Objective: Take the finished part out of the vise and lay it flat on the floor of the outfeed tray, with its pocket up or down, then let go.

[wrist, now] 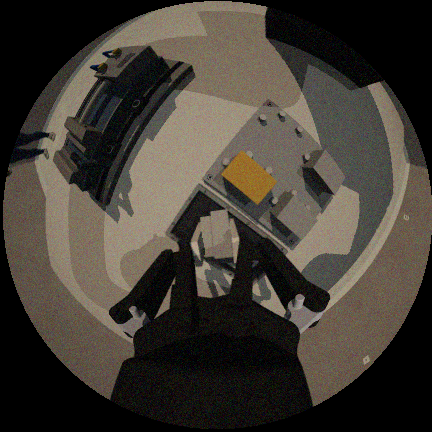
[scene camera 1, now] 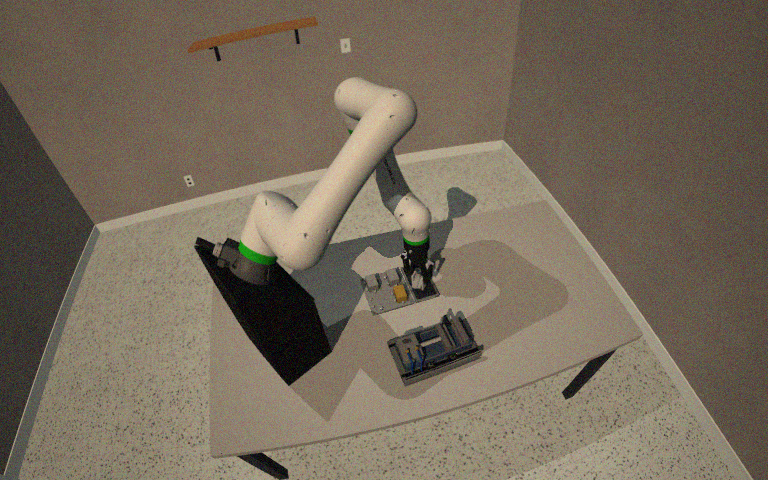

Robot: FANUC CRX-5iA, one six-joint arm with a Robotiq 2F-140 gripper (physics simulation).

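Places are measured from the arm's base along level axes (x ahead, y left, z up), in centimetres.
Where they show: gripper, between the fingertips: (wrist: 216, 229) (scene camera 1: 419, 285); arm's base, origin of its link: (scene camera 1: 250, 271).
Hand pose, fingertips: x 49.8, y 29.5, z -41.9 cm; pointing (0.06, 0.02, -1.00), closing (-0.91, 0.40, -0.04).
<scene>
Each offset is from my fingertips to the top centre of the thing. "spot": to the spot under its first point. Level surfaces: height alone.
The finished part {dx -0.1, dy +0.1, dz +6.3 cm} (scene camera 1: 417, 281) (wrist: 218, 235), a light grey stepped block, is between the fingers of my gripper (scene camera 1: 419, 279) (wrist: 216, 229), which is shut on it. Gripper and part are over the outfeed tray {spot: dx +6.4, dy -2.7, dz -2.1 cm} (scene camera 1: 434, 294) (wrist: 198, 206), a dark shallow tray with a thin rim. The fingers and part hide much of the tray floor. The gap under the part and which way its pocket faces cannot be told. The vise {dx +6.4, dy -28.9, dz +7.4 cm} (scene camera 1: 432, 346) (wrist: 112, 125) stands apart from the tray, nearer the front table edge in the scene view.
A grey plate {dx -13.4, dy -1.8, dz -1.7 cm} (scene camera 1: 385, 301) (wrist: 287, 137) with pegs adjoins the tray. It carries an orange block {dx -7.6, dy -4.4, dz +1.9 cm} (scene camera 1: 400, 293) (wrist: 249, 177) and two grey blocks {dx -19.4, dy +0.5, dz +1.9 cm} (scene camera 1: 372, 281) {dx -11.2, dy +4.0, dz +1.9 cm} (wrist: 296, 213). The robot's black base plate (scene camera 1: 283, 325) is at the left of the table {dz -2.5 cm} (scene camera 1: 254, 418).
</scene>
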